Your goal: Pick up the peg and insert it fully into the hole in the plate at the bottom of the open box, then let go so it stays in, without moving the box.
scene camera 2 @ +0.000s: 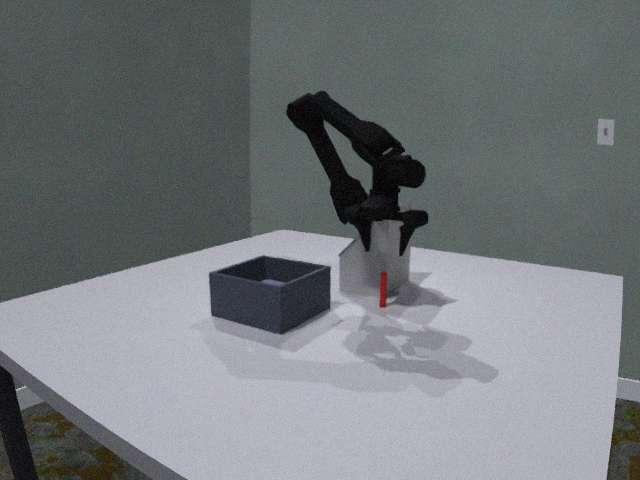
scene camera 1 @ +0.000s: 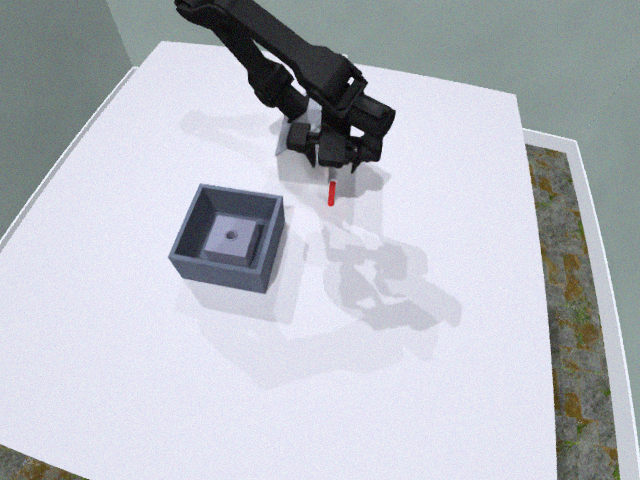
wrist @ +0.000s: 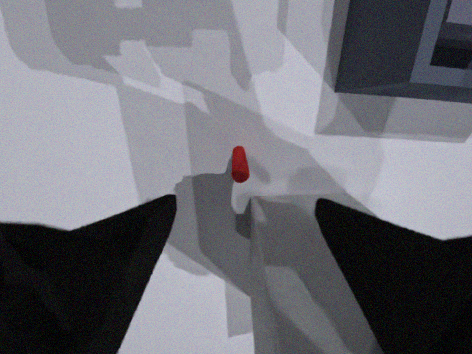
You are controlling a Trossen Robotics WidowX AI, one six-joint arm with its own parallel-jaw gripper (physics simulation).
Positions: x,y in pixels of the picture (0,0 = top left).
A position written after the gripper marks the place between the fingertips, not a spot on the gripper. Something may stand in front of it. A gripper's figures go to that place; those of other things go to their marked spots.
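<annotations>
Light grey plate (scene camera 1: pixel 232 241) at 78 cm from the lens; the gripper (scene camera 1: pixel 333 169) at 80 cm from the lens; blue-grey box (scene camera 1: pixel 187 255) at 81 cm from the lens.
</annotations>
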